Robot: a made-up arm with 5 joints. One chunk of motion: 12 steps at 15 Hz.
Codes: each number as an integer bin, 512 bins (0 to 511) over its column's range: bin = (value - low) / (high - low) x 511, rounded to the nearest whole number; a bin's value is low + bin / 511 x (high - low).
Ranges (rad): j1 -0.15..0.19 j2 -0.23..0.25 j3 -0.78..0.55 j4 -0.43..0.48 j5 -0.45..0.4
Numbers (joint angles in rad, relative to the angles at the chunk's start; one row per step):
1: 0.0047 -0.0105 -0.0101 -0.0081 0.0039
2: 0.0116 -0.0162 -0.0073 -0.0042 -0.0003
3: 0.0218 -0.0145 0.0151 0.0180 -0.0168
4: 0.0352 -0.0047 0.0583 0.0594 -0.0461
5: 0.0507 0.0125 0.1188 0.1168 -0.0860
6: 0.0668 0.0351 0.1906 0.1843 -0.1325
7: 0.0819 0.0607 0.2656 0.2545 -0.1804
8: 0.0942 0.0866 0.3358 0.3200 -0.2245
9: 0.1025 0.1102 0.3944 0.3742 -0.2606
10: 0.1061 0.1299 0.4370 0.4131 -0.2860
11: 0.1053 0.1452 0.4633 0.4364 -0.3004
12: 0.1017 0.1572 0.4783 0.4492 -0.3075
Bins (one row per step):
1: 233 234 296 237 273
2: 243 228 297 239 270
3: 258 229 305 252 260
4: 278 240 322 275 243
5: 302 258 345 307 219
6: 326 282 373 345 191
7: 349 309 402 384 162
8: 367 337 429 421 136
9: 379 362 451 452 114
10: 385 383 468 473 99
11: 384 399 478 487 90
12: 378 412 483 494 86

